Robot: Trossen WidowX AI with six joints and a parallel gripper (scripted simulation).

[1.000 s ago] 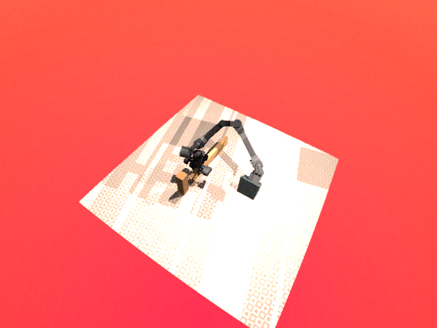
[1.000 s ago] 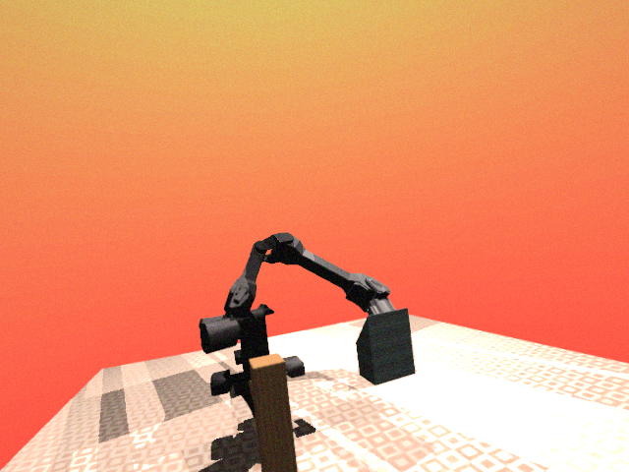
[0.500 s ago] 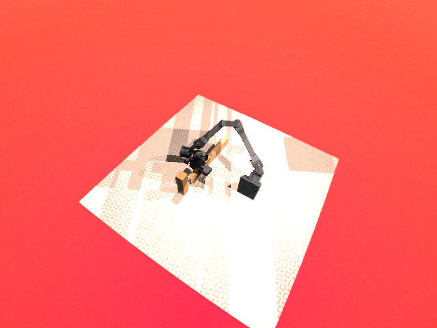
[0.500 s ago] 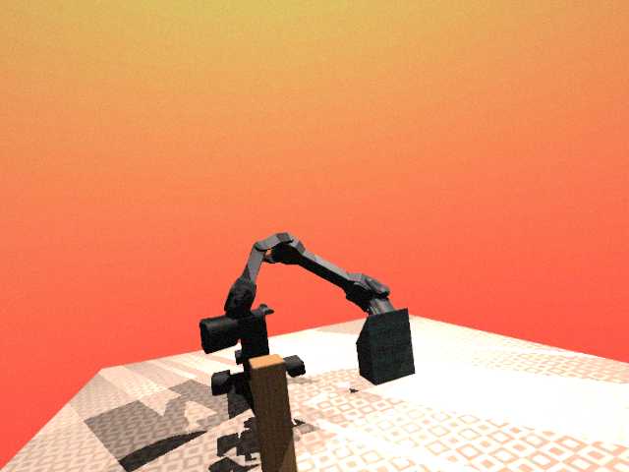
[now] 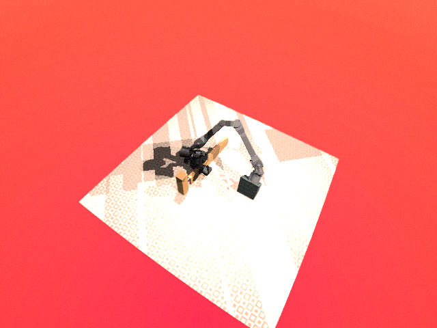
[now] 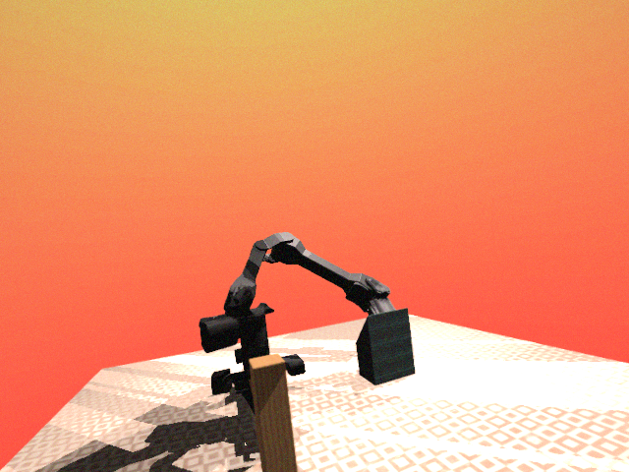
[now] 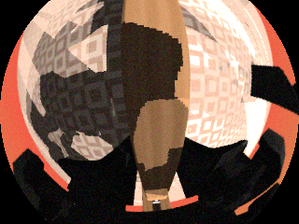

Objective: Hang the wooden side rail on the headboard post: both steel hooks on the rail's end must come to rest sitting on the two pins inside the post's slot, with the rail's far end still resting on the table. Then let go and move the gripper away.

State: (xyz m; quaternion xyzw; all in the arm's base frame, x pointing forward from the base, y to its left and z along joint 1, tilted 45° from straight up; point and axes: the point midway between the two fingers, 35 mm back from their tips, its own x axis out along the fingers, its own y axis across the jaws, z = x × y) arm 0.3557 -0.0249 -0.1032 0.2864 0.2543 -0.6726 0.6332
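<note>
Right now the wooden headboard post is 10 mm ahead of my gripper tip, 150 mm to the left of it and 60 mm above it.
</note>
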